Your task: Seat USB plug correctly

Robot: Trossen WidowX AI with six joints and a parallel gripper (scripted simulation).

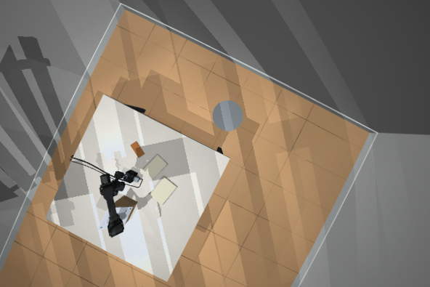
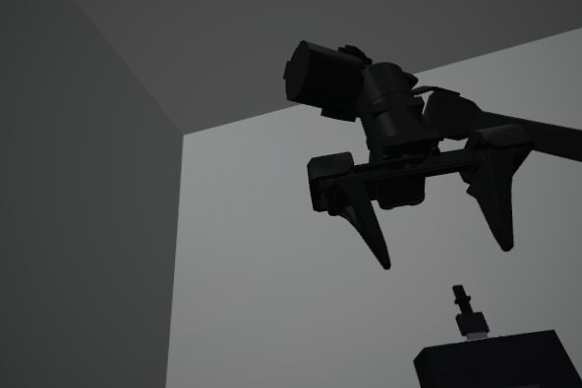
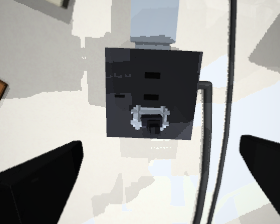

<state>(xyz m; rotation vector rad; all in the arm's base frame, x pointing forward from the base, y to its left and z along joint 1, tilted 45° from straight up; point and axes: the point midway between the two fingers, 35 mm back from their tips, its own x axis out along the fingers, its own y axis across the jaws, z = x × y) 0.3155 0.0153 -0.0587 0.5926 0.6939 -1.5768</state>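
The USB plug lies 40 mm below my gripper tip. From my gripper tip the other things lie so: orange block: 240 mm ahead, 20 mm to the left, 130 mm below.
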